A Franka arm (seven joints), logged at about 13 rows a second.
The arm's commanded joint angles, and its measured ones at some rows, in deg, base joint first. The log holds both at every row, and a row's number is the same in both.
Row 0, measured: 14.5 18.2 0.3 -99.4 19.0 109.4 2.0
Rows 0 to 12, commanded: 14.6 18.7 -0.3 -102.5 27.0 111.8 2.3; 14.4 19.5 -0.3 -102.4 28.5 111.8 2.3; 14.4 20.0 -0.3 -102.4 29.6 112.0 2.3; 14.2 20.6 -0.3 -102.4 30.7 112.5 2.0; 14.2 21.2 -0.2 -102.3 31.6 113.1 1.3; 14.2 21.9 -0.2 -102.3 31.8 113.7 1.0; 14.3 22.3 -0.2 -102.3 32.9 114.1 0.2; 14.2 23.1 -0.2 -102.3 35.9 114.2 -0.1; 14.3 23.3 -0.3 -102.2 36.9 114.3 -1.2; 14.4 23.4 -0.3 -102.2 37.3 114.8 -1.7; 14.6 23.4 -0.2 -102.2 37.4 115.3 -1.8; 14.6 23.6 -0.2 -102.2 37.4 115.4 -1.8; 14.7 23.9 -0.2 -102.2 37.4 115.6 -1.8
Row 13, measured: 14.5 23.6 -0.2 -102.0 35.4 114.5 -0.3
